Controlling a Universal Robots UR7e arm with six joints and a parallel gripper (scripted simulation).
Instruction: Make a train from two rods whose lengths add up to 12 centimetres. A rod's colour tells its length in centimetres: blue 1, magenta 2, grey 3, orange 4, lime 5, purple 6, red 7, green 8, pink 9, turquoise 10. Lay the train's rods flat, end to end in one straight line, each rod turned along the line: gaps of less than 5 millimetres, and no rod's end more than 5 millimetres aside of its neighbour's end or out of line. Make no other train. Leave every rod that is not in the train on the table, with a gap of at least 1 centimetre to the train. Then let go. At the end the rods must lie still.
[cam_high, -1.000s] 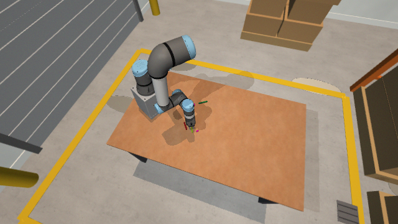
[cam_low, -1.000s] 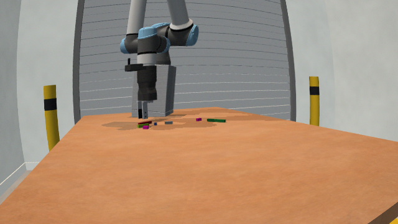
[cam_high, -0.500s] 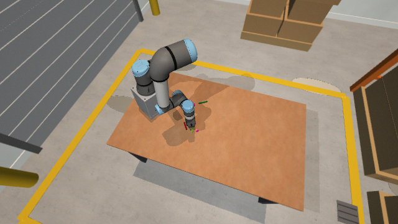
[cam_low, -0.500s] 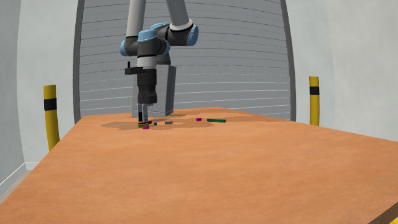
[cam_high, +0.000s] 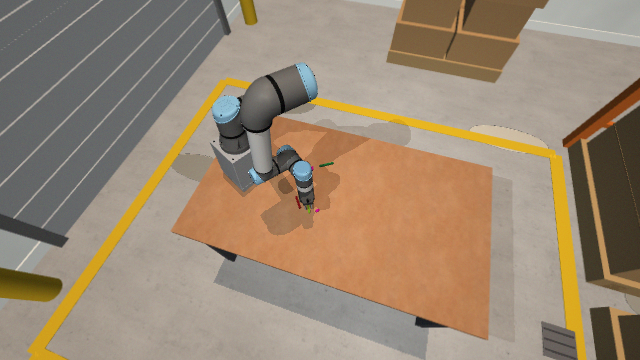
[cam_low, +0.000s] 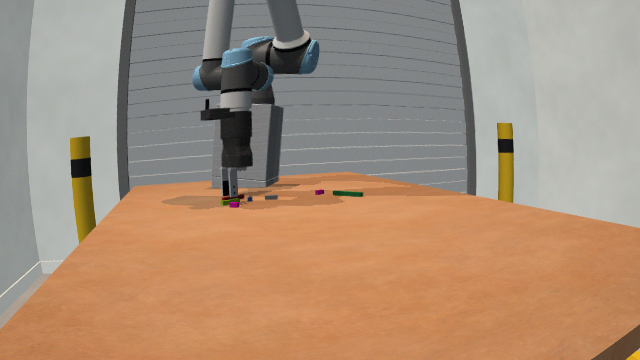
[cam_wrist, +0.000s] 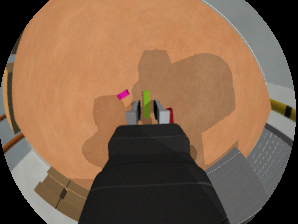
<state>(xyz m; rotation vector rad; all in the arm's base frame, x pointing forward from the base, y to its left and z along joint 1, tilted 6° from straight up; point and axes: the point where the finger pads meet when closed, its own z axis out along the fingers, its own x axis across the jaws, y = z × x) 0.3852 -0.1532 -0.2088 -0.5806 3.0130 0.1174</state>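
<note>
My hand is 3 cm above the lime rod. From my hand the other things lie so: red rod (6 cm behind, 2 cm to the left, 3 cm below); then blue rod (2 cm behind, 5 cm to the left, 3 cm below); then grey rod (2 cm behind, 11 cm to the left, 3 cm below).
</note>
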